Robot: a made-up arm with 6 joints. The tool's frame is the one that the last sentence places. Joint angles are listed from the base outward.
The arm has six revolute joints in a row. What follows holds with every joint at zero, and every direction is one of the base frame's.
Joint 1 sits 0.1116 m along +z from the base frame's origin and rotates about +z.
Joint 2 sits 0.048 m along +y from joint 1 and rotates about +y.
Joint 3 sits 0.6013 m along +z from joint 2 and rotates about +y.
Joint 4 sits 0.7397 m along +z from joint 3 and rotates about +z.
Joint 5 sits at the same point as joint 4 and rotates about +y.
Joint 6 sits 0.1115 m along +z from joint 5 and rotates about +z.
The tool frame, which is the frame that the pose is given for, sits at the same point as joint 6; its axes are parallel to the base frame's.
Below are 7 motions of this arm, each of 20 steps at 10 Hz.
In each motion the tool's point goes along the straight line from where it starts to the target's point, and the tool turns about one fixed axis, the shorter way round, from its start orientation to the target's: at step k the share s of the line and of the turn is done. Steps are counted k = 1, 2, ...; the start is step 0. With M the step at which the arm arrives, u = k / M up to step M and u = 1 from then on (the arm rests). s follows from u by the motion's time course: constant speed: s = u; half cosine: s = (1 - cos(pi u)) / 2; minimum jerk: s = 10 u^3 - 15 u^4 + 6 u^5.
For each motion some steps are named. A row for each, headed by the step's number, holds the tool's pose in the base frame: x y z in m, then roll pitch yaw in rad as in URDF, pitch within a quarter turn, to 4 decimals.
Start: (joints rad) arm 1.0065 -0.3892 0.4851 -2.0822 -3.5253 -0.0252
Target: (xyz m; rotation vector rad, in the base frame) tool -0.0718 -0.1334 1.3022 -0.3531 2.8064 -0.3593
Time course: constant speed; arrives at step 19
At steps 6, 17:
6: -0.0980 -0.1463 1.3029 -2.9527 0.3997 2.5527
17: -0.0758 -0.1354 1.3023 -2.8561 0.2810 -2.9849

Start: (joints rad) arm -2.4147 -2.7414 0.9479 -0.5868 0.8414 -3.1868
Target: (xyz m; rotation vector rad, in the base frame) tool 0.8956 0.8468 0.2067 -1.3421 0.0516 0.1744
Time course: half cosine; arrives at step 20
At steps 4, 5, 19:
4: 0.7920 0.7067 -0.4818 -0.9473 0.6919 0.1190
5: 0.7978 0.7146 -0.4430 -0.9738 0.6612 0.1102
19: 0.8949 0.8458 0.2020 -1.3363 0.1416 0.0966

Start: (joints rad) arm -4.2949 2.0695 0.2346 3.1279 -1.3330 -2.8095
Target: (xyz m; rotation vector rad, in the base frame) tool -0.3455 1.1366 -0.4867 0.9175 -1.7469 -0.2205
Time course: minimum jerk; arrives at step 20
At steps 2, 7, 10, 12, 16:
2: -0.4570 0.9196 -0.7668 -2.9658 -0.4645 -1.5259
7: -0.4315 0.9692 -0.7027 3.0713 -0.5261 -1.6083
10: -0.4017 1.0272 -0.6279 2.7781 -0.6181 -1.6826
12: -0.3812 1.0671 -0.5764 2.5683 -0.6903 -1.7154
16: -0.3520 1.1239 -0.5031 2.2496 -0.7989 -1.7274

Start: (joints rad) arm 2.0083 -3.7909 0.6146 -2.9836 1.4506 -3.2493
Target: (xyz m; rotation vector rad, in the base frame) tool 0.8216 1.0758 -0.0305 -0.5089 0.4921 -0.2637
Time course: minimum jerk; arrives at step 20
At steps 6, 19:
6: -0.0661 0.5428 -0.9391 -1.6055 1.2686 0.0152
19: 0.8204 1.0751 -0.0318 -0.6040 0.3936 -0.3977

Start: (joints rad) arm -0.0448 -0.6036 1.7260 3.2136 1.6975 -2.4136
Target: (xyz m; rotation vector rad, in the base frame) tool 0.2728 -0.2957 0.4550 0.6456 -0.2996 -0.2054
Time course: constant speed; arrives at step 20
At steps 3, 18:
3: 0.2673 -0.0204 0.9358 -0.1888 -0.4990 0.6074
18: 0.2721 -0.2633 0.5116 0.6045 -0.2791 -0.2075

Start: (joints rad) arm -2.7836 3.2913 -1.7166 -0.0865 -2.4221 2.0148
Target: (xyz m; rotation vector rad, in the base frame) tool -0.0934 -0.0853 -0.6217 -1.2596 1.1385 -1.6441
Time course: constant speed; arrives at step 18
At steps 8, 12, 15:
8: -0.3257 -0.1765 -0.5054 -1.1597 0.1717 -1.3730
12: -0.2328 -0.1400 -0.5519 -1.2996 -0.0020 -1.5633
15: -0.1631 -0.1126 -0.5868 -1.3826 -0.1470 -1.6907

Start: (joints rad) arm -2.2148 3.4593 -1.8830 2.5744 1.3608 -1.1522
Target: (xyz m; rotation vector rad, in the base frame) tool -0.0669 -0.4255 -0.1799 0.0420 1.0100 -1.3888
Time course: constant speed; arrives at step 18
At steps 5, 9, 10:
5: -0.2066 -0.4969 -0.3185 0.2073 0.6349 -0.5412
9: -0.1636 -0.4749 -0.2759 -0.0572 0.7336 -0.8972
10: -0.1529 -0.4694 -0.2652 -0.1323 0.7460 -0.9946

